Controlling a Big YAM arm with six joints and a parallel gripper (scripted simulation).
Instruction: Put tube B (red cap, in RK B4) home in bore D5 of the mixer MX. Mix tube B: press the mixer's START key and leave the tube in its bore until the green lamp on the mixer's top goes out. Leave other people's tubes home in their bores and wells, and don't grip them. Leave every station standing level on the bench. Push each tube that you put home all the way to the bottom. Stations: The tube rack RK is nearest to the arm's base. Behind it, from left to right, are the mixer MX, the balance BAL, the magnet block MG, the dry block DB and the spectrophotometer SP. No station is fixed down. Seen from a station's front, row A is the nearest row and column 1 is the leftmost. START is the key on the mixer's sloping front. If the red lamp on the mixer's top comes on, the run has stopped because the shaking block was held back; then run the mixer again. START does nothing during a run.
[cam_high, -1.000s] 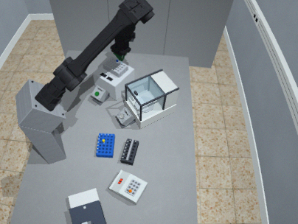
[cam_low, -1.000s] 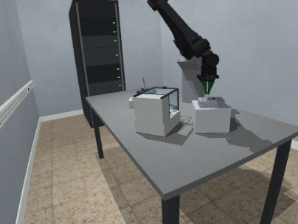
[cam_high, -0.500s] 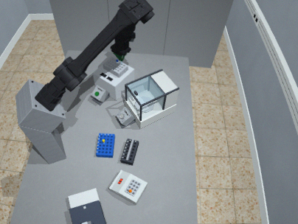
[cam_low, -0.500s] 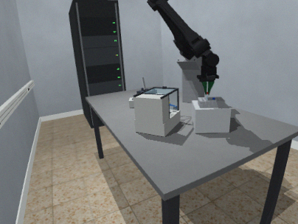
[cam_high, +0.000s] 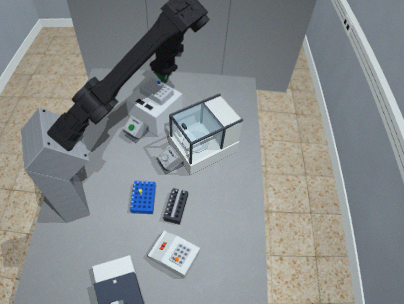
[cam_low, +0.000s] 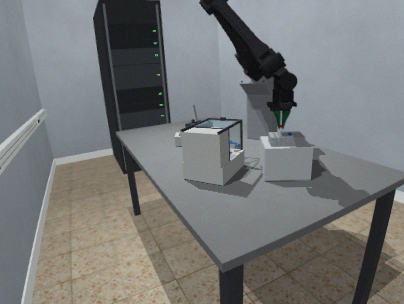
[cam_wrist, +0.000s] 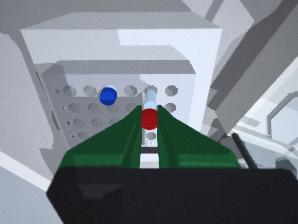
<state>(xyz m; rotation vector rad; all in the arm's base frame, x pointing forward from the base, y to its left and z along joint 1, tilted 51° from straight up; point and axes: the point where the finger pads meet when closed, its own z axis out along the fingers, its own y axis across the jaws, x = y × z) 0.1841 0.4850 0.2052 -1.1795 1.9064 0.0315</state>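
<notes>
The blue-capped tube lies 5 cm below my hand, 3 cm behind it and 1 cm to the left of it. Round my hand: green start key (19 cm to the right, 14 cm below, 7 cm behind); grey bore block (6 cm below, 3 cm behind, 2 cm to the right); yellow-capped tube (44 cm to the right, 18 cm below, 11 cm ahead).
</notes>
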